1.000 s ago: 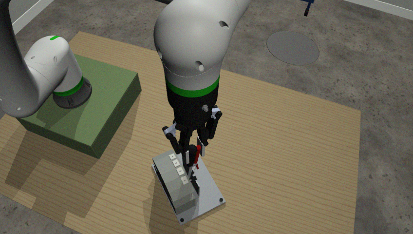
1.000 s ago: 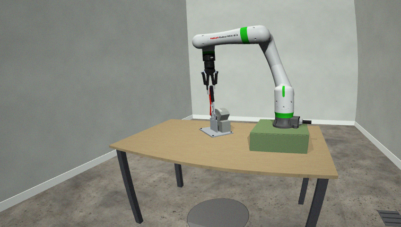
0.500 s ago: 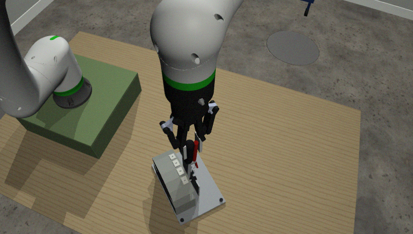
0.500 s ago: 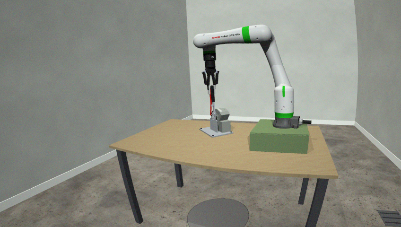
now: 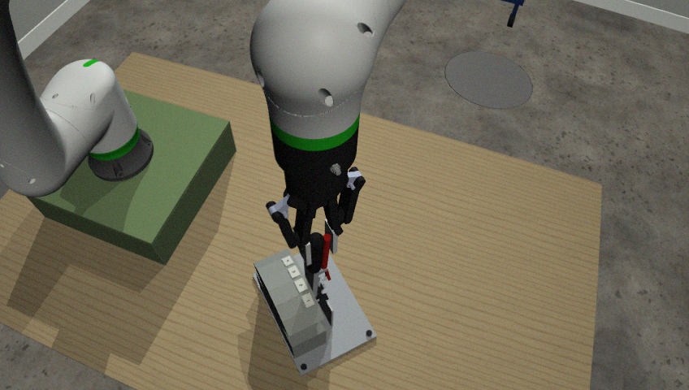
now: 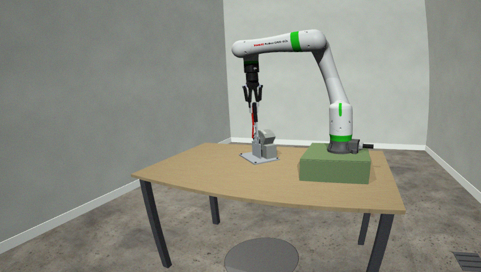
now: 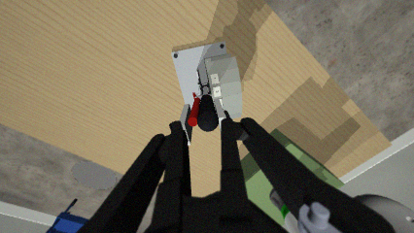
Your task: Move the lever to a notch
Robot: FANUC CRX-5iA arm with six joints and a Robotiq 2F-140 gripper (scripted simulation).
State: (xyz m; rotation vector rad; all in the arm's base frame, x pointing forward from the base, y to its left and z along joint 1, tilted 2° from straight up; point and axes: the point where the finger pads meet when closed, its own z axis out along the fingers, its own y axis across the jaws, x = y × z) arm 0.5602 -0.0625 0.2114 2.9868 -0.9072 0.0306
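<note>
My gripper is now 2 cm to the right of the red bar and 11 cm above it.
</note>
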